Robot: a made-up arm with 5 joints.
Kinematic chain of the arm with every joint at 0, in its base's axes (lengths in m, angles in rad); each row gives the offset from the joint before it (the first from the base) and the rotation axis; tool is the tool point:
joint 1: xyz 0 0 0.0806 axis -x
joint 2: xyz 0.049 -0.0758 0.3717 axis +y
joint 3: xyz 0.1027 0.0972 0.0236 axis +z
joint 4: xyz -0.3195 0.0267 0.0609 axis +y
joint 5: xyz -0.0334 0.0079 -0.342 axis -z
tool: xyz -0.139 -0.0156 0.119
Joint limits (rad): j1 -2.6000..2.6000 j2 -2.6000..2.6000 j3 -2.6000..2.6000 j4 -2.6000..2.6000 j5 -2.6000..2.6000
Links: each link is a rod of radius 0.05 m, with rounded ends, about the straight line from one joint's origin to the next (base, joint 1, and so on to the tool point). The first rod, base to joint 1, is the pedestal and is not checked.
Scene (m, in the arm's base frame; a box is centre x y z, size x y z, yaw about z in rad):
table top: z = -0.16
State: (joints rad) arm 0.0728 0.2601 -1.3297 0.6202 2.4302
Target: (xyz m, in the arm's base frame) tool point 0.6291 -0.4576 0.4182
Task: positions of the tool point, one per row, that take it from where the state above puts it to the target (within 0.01 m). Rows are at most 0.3 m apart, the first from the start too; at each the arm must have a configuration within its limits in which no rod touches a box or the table.
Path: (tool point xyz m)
1: 0.2812 0.3928 0.3741
2: 0.4086 0.2589 0.4902
3: 0.5177 0.0520 0.5616
4: 0.5947 -0.2032 0.5463
5: 0.6291 -0.4576 0.4182

